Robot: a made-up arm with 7 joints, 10 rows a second.
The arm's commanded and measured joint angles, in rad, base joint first. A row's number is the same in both.
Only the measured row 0 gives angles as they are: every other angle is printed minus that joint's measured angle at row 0.
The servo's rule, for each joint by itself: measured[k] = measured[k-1] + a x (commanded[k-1-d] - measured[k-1]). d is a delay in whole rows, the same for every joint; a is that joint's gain. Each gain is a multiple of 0.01, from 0.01 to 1. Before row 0 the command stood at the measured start. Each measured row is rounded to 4 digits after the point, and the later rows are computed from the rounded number. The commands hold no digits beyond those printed.
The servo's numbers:
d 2
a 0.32 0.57 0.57 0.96 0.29 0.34 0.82
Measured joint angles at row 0:
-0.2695, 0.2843, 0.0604, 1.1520, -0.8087, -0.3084, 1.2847
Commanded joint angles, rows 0 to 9:
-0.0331, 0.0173, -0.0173, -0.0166, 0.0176, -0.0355, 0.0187
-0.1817, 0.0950, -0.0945, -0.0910, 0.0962, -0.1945, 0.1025
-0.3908, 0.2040, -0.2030, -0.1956, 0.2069, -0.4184, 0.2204
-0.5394, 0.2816, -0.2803, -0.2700, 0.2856, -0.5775, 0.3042
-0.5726, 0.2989, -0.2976, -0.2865, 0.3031, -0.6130, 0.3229
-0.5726, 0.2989, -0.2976, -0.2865, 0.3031, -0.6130, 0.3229
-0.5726, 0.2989, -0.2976, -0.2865, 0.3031, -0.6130, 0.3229
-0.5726, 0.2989, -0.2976, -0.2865, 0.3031, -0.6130, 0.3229
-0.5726, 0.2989, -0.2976, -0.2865, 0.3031, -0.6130, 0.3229
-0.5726, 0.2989, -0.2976, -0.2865, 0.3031, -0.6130, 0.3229
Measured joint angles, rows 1 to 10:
0.0000, 0.0000, 0.0000, 0.0000, 0.0000, 0.0000, 0.0000
0.0000, 0.0000, 0.0000, 0.0000, 0.0000, 0.0000, 0.0000
-0.0106, 0.0099, -0.0099, -0.0159, 0.0051, -0.0121, 0.0153
-0.0654, 0.0584, -0.0581, -0.0880, 0.0315, -0.0741, 0.0868
-0.1695, 0.1414, -0.1407, -0.1913, 0.0824, -0.1912, 0.1964
-0.2879, 0.2213, -0.2203, -0.2669, 0.1413, -0.3225, 0.2848
-0.3790, 0.2655, -0.2644, -0.2857, 0.1882, -0.4213, 0.3160
-0.4410, 0.2845, -0.2833, -0.2865, 0.2215, -0.4865, 0.3217
-0.4831, 0.2927, -0.2915, -0.2865, 0.2452, -0.5295, 0.3227
-0.5117, 0.2962, -0.2950, -0.2865, 0.2620, -0.5579, 0.3229

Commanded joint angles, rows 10 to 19:
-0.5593, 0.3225, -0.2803, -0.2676, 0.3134, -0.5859, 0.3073
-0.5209, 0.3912, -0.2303, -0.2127, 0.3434, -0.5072, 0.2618
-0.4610, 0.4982, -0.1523, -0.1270, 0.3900, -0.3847, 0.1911
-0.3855, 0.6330, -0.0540, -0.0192, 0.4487, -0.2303, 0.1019
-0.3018, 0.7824, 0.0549, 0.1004, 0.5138, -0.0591, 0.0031
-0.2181, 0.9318, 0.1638, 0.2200, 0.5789, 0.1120, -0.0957
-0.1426, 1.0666, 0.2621, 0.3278, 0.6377, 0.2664, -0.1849
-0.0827, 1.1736, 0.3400, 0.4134, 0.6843, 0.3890, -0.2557
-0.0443, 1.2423, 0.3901, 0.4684, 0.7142, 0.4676, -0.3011
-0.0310, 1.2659, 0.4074, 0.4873, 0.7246, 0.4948, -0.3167
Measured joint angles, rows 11 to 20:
-0.5312, 0.2977, -0.2965, -0.2865, 0.2739, -0.5766, 0.3229
-0.5444, 0.2984, -0.2971, -0.2865, 0.2824, -0.5890, 0.3229
-0.5492, 0.3121, -0.2875, -0.2684, 0.2914, -0.5879, 0.3101
-0.5401, 0.3572, -0.2549, -0.2149, 0.3065, -0.5605, 0.2705
-0.5148, 0.4376, -0.1964, -0.1305, 0.3307, -0.5007, 0.2054
-0.4734, 0.5490, -0.1152, -0.0237, 0.3649, -0.4088, 0.1205
-0.4185, 0.6820, -0.0182, 0.0954, 0.4081, -0.2899, 0.0242
-0.3544, 0.8244, 0.0855, 0.2150, 0.4576, -0.1533, -0.0741
-0.2866, 0.9625, 0.1862, 0.3233, 0.5098, -0.0106, -0.1650
-0.2214, 1.0828, 0.2739, 0.4098, 0.5604, 0.1253, -0.2394

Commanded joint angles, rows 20 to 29:
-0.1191, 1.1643, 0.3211, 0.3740, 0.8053, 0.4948, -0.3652
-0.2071, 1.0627, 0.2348, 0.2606, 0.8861, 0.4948, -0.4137
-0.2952, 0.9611, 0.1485, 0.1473, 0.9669, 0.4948, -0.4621
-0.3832, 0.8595, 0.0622, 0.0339, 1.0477, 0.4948, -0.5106
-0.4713, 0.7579, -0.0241, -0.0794, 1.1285, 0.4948, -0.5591
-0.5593, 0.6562, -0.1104, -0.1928, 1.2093, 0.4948, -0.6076
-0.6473, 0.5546, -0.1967, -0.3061, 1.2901, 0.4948, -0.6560
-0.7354, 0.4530, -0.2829, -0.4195, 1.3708, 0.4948, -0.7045
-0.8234, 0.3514, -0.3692, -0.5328, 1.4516, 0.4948, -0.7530
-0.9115, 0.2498, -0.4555, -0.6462, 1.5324, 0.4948, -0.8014
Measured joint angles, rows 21 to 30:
-0.1647, 1.1737, 0.3401, 0.4661, 0.6050, 0.2417, -0.2900
-0.1219, 1.2263, 0.3785, 0.4865, 0.6397, 0.3278, -0.3119
-0.1210, 1.1910, 0.3458, 0.3785, 0.6877, 0.3846, -0.3556
-0.1486, 1.1179, 0.2825, 0.2653, 0.7452, 0.4221, -0.4032
-0.1955, 1.0285, 0.2061, 0.1520, 0.8095, 0.4468, -0.4515
-0.2556, 0.9322, 0.1241, 0.0386, 0.8786, 0.4631, -0.5000
-0.3246, 0.8328, 0.0396, -0.0747, 0.9511, 0.4739, -0.5485
-0.3997, 0.7321, -0.0459, -0.1881, 1.0260, 0.4810, -0.5970
-0.4789, 0.6309, -0.1319, -0.3014, 1.1026, 0.4857, -0.6454
-0.5610, 0.5295, -0.2180, -0.4148, 1.1804, 0.4888, -0.6939

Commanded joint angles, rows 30 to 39:
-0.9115, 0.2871, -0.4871, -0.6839, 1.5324, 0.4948, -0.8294
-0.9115, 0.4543, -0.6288, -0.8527, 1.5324, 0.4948, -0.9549
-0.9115, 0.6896, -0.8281, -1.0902, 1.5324, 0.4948, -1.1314
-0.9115, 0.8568, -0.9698, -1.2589, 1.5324, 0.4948, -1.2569
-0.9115, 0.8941, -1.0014, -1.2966, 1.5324, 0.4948, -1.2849
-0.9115, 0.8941, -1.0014, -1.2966, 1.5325, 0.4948, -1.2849
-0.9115, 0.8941, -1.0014, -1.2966, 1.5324, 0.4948, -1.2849
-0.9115, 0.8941, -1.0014, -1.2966, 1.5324, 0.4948, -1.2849
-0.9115, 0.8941, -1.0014, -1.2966, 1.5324, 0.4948, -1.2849
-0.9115, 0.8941, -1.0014, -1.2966, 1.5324, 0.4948, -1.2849
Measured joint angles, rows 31 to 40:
-0.6450, 0.4280, -0.3042, -0.5281, 1.2590, 0.4908, -0.7424
-0.7303, 0.3264, -0.3904, -0.6415, 1.3383, 0.4922, -0.7908
-0.7883, 0.3040, -0.4455, -0.6822, 1.3946, 0.4931, -0.8225
-0.8277, 0.3897, -0.5500, -0.8459, 1.4346, 0.4937, -0.9311
-0.8545, 0.5606, -0.7085, -1.0804, 1.4630, 0.4941, -1.0953
-0.8727, 0.7294, -0.8574, -1.2518, 1.4831, 0.4943, -1.2278
-0.8851, 0.8233, -0.9395, -1.2948, 1.4974, 0.4945, -1.2746
-0.8935, 0.8637, -0.9748, -1.2965, 1.5076, 0.4946, -1.2830
-0.8993, 0.8810, -0.9900, -1.2966, 1.5148, 0.4947, -1.2846
-0.9032, 0.8885, -0.9965, -1.2966, 1.5199, 0.4947, -1.2848

